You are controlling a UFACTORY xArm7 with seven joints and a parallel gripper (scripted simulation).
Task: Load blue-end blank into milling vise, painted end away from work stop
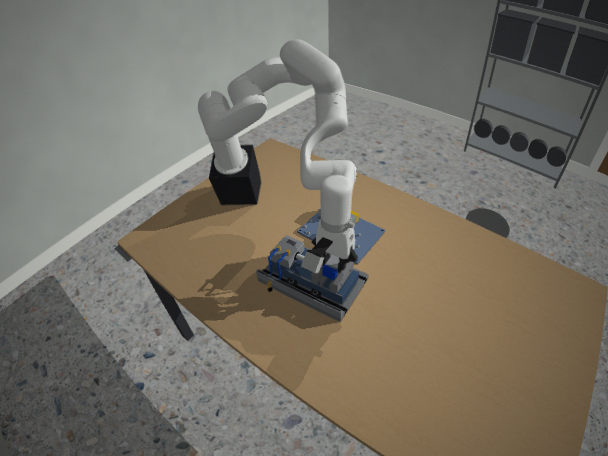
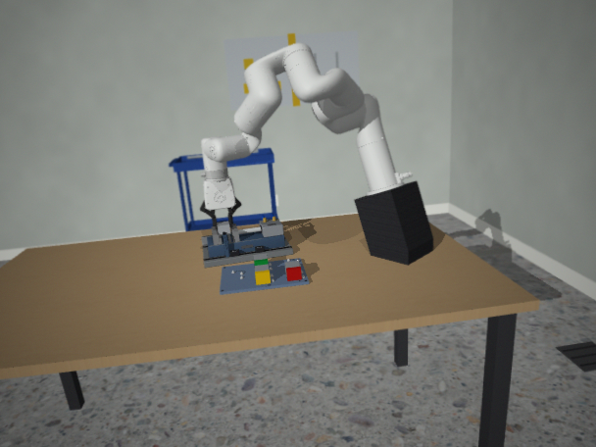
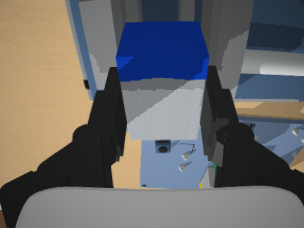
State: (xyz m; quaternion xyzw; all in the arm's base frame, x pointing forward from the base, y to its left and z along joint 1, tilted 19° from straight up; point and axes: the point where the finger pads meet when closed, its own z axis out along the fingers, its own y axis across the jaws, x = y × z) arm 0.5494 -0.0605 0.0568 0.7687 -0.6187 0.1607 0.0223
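Now: hand 2 cm above the blue-ended blank. Also, from my hand: black work stop rod 1 cm behind, 5 cm to the left, 3 cm below; moving jaw 4 cm behind, 1 cm to the right, 5 cm below; fixed jaw 3 cm ahead, 1 cm to the left, 5 cm below.
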